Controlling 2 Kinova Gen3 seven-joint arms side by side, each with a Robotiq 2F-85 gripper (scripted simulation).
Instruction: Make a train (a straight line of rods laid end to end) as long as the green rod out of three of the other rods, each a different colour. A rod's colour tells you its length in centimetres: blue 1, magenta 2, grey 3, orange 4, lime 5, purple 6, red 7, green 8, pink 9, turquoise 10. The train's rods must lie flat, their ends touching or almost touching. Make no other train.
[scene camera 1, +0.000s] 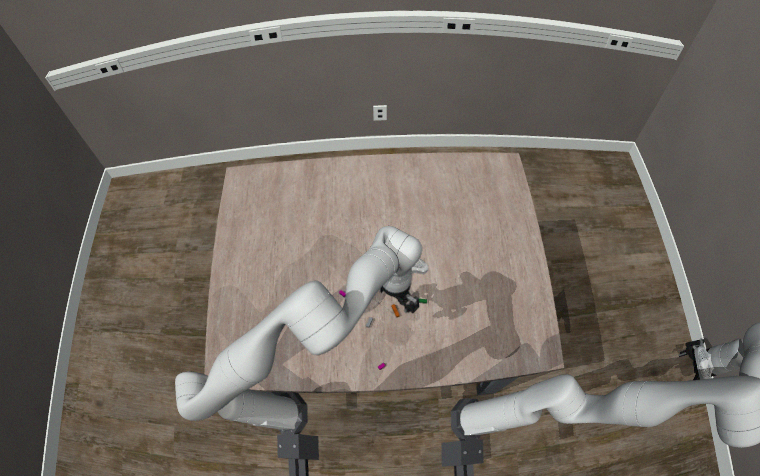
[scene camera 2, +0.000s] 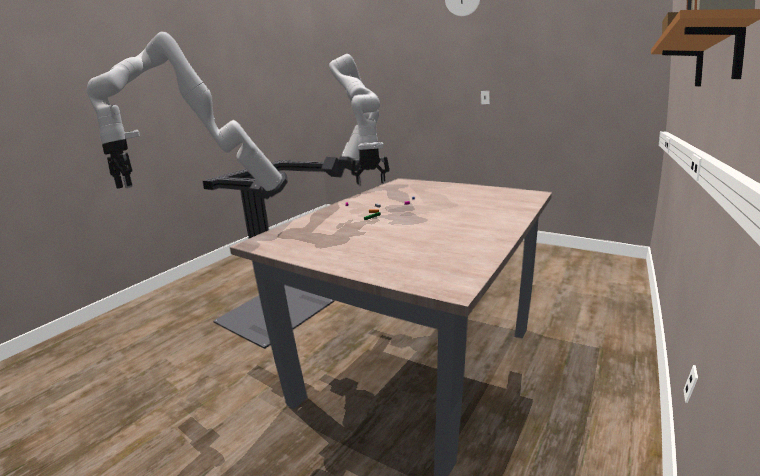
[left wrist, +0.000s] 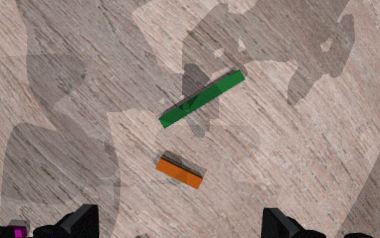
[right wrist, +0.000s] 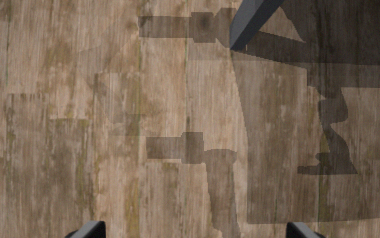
I see my right gripper (scene camera 2: 124, 187) and a green rod (left wrist: 235, 78).
The right wrist view does not show the green rod: it is out of frame.
